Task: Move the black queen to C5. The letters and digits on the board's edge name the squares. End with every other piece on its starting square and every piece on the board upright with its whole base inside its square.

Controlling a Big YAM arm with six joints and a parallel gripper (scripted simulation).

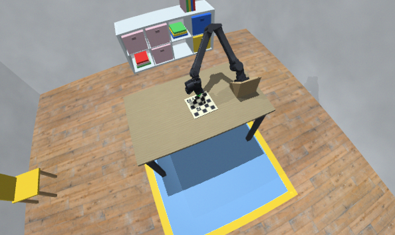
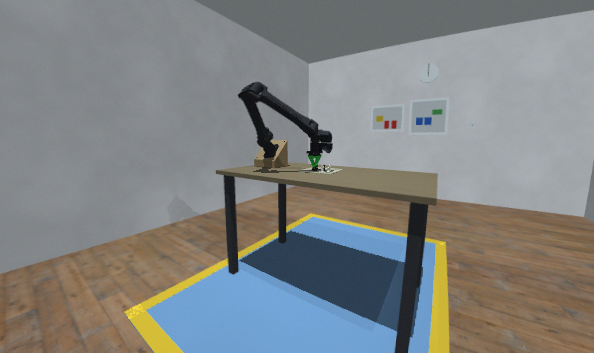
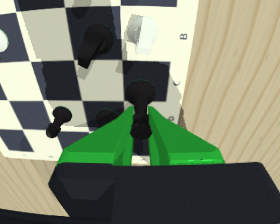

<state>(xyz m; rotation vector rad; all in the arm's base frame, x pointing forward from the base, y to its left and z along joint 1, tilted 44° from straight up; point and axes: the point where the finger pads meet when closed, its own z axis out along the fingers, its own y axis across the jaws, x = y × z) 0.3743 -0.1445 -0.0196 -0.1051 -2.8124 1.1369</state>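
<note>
My hand is 60 mm short of the white piece and 20 mm above it. Round my hand: chessboard: 70 mm to the left, 30 mm below, 20 mm ahead; black pawn: 80 mm to the left, 20 mm below, 20 mm behind.
</note>
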